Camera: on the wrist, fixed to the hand. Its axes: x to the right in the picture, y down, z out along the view.
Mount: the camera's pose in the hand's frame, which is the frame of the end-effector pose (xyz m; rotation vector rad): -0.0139 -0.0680 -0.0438 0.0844 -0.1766 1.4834
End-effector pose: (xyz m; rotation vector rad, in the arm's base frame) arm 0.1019 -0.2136 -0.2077 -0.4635 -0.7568 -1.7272
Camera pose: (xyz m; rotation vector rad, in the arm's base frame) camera 0.0441 -0.2237 -0.2651 -0.8277 -0.3663 -0.2683
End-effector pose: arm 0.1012 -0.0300 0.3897 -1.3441 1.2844 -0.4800
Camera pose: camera 0.0858 -0.0545 0.4665 -0.1037 1.6859 0.6006
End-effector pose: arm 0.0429 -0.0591 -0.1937 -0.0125 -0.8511 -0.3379
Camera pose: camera 0.0464 -0.1258 -0.2414 -0.5719 -0.8250 1.1026
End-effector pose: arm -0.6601 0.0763 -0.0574 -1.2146 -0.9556 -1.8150
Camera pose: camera -0.7331 0.0708 -0.0946 -1.4075 -0.0232 -0.4761
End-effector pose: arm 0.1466 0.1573 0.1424 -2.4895 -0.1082 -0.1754
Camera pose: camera 0.1203 0.1845 0.2152 -1.8859 1.5310 0.6392
